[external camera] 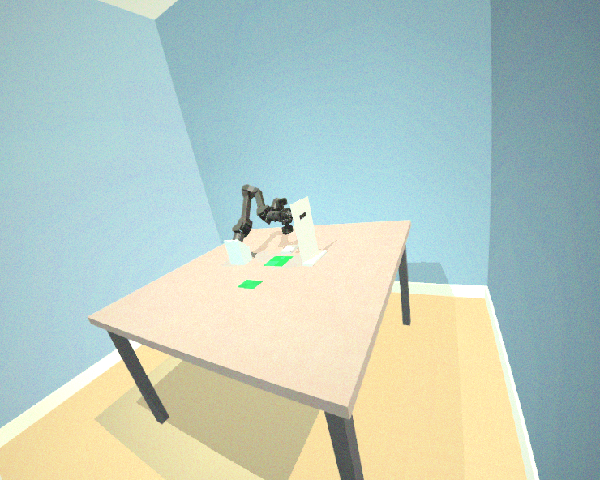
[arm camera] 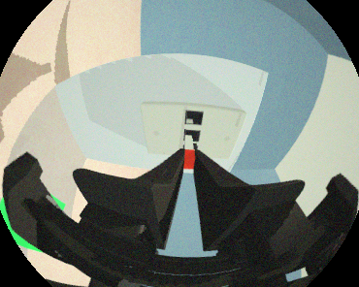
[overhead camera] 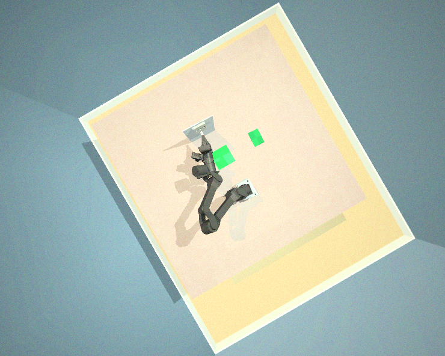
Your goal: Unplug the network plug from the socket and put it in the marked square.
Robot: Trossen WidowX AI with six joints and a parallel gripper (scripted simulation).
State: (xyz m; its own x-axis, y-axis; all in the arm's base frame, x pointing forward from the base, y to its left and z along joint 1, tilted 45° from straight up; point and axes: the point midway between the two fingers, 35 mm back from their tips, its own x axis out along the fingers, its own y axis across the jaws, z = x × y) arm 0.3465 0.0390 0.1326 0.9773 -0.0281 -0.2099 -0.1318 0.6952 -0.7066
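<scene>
My gripper tip is 13 cm past the green square, 6 cm to the left of it and 23 cm above it. The rest, counted from my gripper tip: upright panel (5 cm ahead, 9 cm below); plug (1 cm ahead).
</scene>
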